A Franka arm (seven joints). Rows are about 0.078 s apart.
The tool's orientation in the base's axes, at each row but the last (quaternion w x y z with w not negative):
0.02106, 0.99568, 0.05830, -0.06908
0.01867, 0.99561, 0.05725, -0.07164
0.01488, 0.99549, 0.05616, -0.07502
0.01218, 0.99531, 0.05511, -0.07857
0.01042, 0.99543, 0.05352, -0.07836
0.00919, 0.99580, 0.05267, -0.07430
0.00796, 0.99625, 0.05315, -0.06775
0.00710, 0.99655, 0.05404, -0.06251
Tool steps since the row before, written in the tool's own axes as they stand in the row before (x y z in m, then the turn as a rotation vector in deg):
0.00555, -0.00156, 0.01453, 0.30, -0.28, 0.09
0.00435, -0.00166, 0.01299, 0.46, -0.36, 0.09
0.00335, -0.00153, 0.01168, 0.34, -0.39, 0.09
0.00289, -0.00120, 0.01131, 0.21, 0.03, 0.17
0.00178, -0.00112, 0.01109, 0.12, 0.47, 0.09
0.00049, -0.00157, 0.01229, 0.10, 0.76, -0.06
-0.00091, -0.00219, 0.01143, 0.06, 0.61, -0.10
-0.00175, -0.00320, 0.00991, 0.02, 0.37, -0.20
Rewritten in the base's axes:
0.00331, 0.00145, -0.01521, 0.25, 0.31, -0.14
0.00226, 0.00154, -0.01353, 0.40, 0.40, -0.17
0.00139, 0.00144, -0.01208, 0.28, 0.42, -0.15
0.00095, 0.00113, -0.01164, 0.18, -0.01, -0.20
-0.00009, 0.00098, -0.01124, 0.15, -0.46, -0.10
-0.00149, 0.00129, -0.01224, 0.19, -0.74, 0.05
-0.00266, 0.00182, -0.01122, 0.14, -0.60, 0.10
-0.00330, 0.00279, -0.00964, 0.08, -0.36, 0.20

